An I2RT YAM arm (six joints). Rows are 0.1 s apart.
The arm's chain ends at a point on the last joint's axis. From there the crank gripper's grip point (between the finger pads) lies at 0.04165 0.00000 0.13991 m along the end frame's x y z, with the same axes.
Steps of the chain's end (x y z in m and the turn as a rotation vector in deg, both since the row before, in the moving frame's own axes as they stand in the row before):
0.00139, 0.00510, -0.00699, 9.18, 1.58, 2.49
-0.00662, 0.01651, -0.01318, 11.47, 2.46, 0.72
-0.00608, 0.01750, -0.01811, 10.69, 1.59, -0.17
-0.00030, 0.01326, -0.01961, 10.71, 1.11, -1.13
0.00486, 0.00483, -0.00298, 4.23, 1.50, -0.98
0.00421, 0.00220, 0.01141, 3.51, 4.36, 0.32
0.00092, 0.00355, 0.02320, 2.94, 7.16, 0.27
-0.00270, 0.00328, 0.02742, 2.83, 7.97, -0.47
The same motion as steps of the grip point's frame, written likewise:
0.00566, -0.01523, -0.00983, 9.18, 1.58, 2.49
-0.00052, -0.01057, -0.01783, 11.47, 2.46, 0.72
-0.00228, -0.00847, -0.02175, 10.69, 1.59, -0.17
0.00212, -0.01351, -0.02295, 10.71, 1.11, -1.13
0.00841, -0.00619, -0.00452, 4.23, 1.50, -0.98
0.01474, -0.00600, 0.00759, 3.51, 4.36, 0.32
0.01804, -0.00324, 0.01674, 2.94, 7.16, 0.27
0.01626, -0.00388, 0.02012, 2.83, 7.97, -0.47

